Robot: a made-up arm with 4 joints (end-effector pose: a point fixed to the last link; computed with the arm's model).
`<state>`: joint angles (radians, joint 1 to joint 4).
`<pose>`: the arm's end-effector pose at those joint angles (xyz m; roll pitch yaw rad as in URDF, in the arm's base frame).
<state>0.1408 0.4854 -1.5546 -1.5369</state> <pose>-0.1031 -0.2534 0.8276 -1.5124 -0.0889 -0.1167</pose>
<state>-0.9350 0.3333 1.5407 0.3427</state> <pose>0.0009 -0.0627 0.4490 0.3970 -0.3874 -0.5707</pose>
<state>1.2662 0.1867 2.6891 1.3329</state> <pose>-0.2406 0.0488 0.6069 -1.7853 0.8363 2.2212</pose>
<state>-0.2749 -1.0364 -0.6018 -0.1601</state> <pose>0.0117 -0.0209 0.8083 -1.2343 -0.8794 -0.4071</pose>
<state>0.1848 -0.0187 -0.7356 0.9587</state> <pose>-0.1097 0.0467 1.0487 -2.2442 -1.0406 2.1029</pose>
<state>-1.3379 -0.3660 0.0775 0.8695</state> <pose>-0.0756 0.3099 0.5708 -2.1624 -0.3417 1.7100</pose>
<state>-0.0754 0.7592 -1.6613 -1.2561</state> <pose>-0.0390 -0.1123 0.8715 -1.8088 -0.1191 0.4790</pose>
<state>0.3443 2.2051 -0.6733 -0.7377</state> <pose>-0.0196 -0.0689 0.7290 -0.8424 -0.3944 2.2319</pose>
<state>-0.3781 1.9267 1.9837 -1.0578</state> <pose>-0.3526 -0.1998 0.7460 2.3584 0.3395 2.5415</pose>
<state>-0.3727 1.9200 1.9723 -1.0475</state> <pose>-0.3538 -0.1985 0.7401 2.3403 0.3516 2.5281</pose>
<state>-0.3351 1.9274 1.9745 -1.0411</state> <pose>-0.3524 -0.2080 0.7373 2.3108 0.3313 2.5203</pose>
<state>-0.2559 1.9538 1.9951 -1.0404</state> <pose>-0.3473 -0.2323 0.7372 2.2680 0.2697 2.5249</pose>
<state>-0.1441 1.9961 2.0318 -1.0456</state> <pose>-0.3382 -0.2695 0.7361 2.2149 0.1777 2.5482</pose>
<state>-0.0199 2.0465 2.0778 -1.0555</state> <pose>-0.3260 -0.3130 0.7301 2.1568 0.0778 2.5913</pose>
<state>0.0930 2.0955 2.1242 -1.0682</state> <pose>-0.3123 -0.3540 0.7198 2.1022 -0.0082 2.6462</pose>
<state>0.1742 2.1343 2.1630 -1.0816</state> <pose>-0.3001 -0.3847 0.7102 2.0629 -0.0680 2.6986</pose>
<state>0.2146 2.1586 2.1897 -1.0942</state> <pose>-0.2914 -0.4024 0.7062 2.0473 -0.1012 2.7363</pose>
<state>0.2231 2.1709 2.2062 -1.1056</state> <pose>-0.2863 -0.4100 0.7084 2.0519 -0.1169 2.7586</pose>
